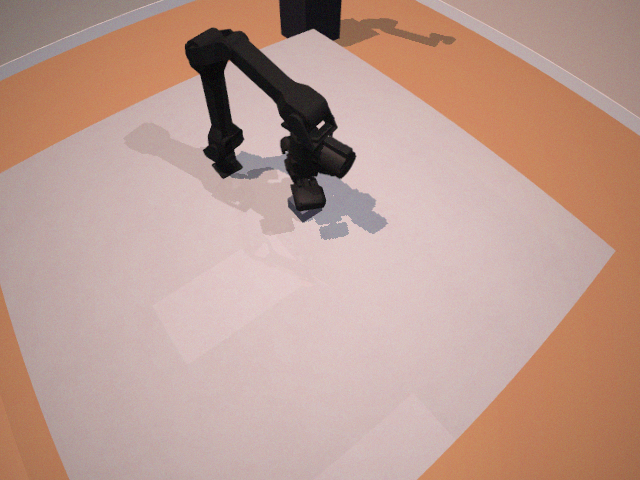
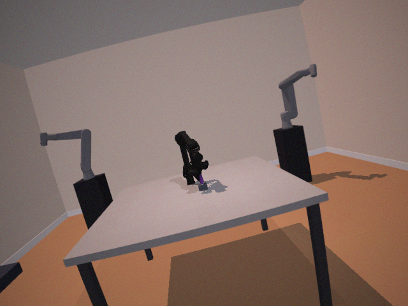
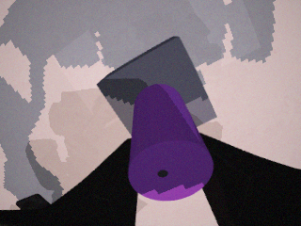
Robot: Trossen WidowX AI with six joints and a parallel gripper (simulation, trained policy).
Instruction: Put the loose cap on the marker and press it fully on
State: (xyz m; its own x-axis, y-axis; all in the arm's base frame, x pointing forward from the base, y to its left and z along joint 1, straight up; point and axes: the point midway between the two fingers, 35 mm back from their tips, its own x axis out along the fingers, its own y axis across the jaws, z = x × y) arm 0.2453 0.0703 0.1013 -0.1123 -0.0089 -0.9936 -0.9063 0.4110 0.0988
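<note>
Right now my gripper tip is 10 mm to the right of the purple cap, 10 mm below it and 10 mm short of it. From my gripper tip the other things lie so: dark grey holder block: 50 mm below, 10 mm to the left.
</note>
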